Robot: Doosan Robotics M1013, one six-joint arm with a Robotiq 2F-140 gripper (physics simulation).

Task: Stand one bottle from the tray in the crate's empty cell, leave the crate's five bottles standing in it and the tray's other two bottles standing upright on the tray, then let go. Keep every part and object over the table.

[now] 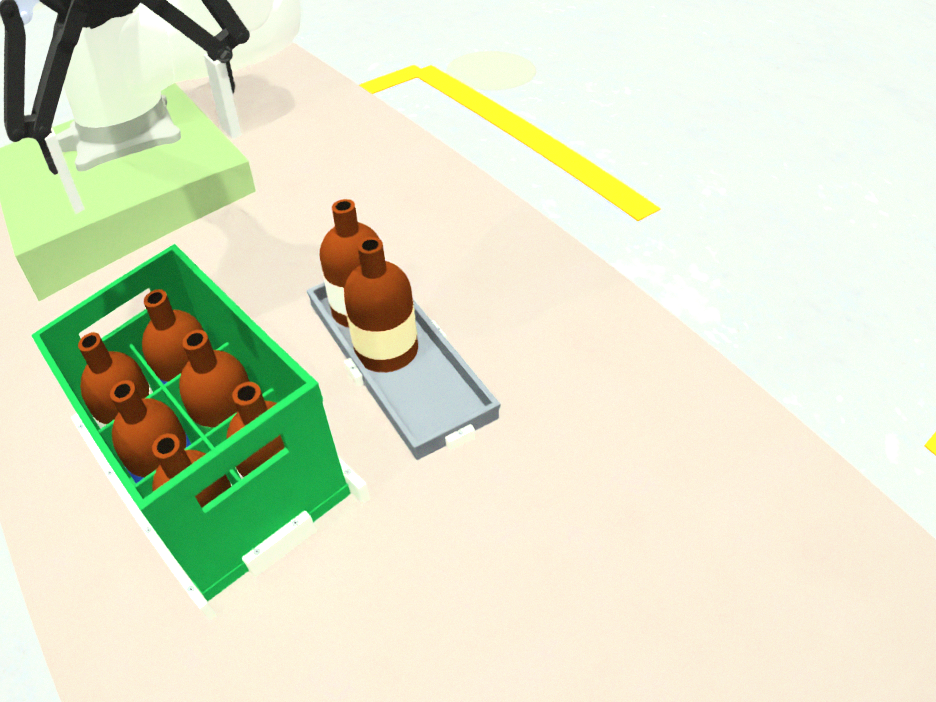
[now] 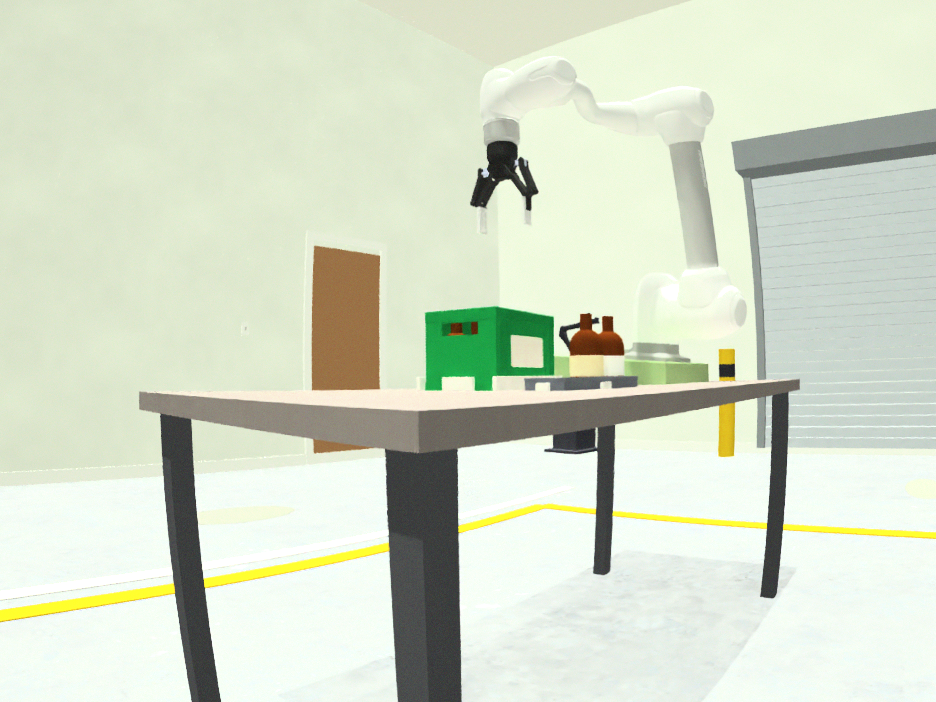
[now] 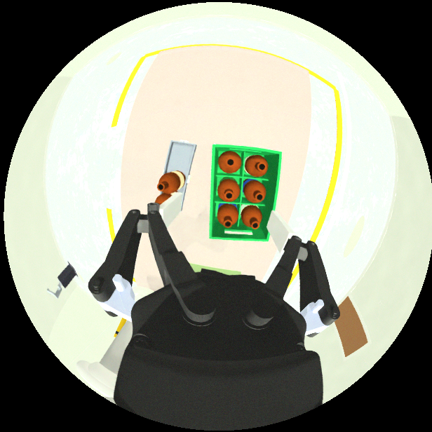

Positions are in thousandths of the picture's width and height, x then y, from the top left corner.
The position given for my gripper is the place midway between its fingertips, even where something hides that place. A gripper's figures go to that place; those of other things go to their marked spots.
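My gripper (image 1: 165,237), 0.60 m from the lens, nearest to it of the things named here. Cream-labelled bottle (image 1: 404,425), 0.80 m from the lens. White-labelled bottle (image 1: 363,365), 0.86 m from the lens.
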